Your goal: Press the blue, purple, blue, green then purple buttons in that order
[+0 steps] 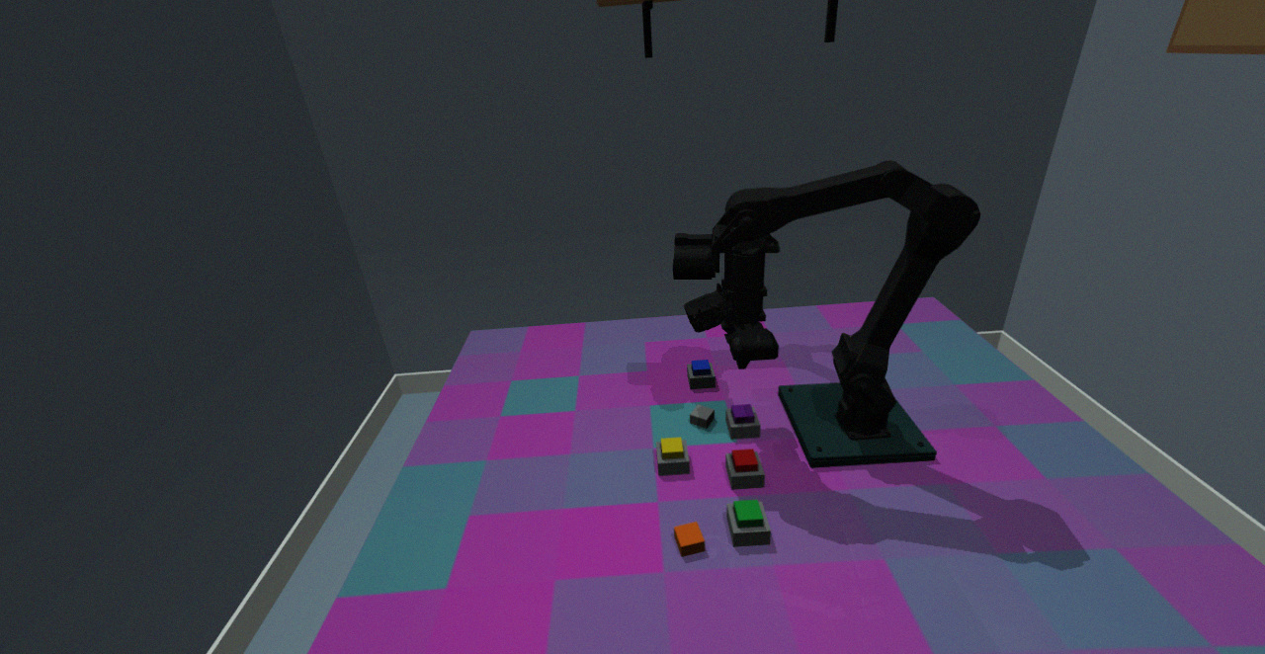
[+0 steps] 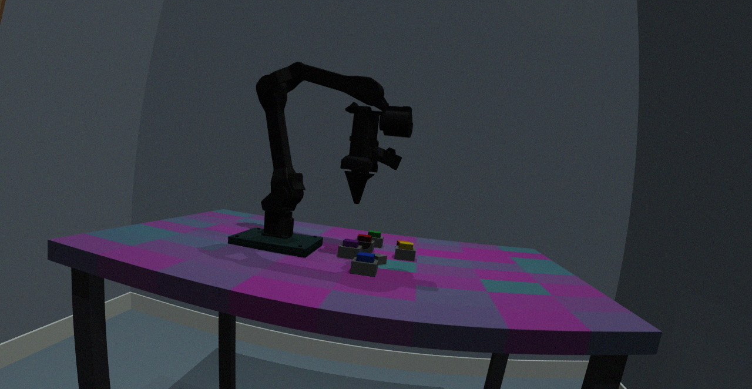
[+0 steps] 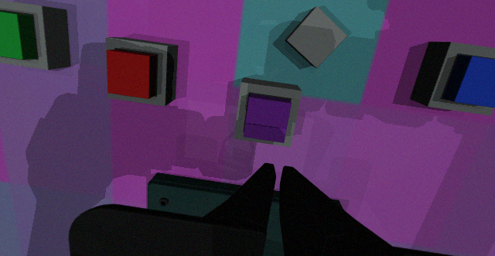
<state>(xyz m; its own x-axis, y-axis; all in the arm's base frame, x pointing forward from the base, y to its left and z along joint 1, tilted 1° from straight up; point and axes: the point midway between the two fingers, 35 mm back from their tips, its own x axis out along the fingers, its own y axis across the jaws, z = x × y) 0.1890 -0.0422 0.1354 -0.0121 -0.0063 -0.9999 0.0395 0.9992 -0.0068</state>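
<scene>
Now: the purple button 9 cm below my gripper tip. Round my gripper tip: yellow button (12 cm ahead, 9 cm below, 7 cm to the left); grey block (11 cm below, 6 cm ahead, 3 cm to the right); red button (11 cm to the left, 9 cm below, 2 cm ahead).
</scene>
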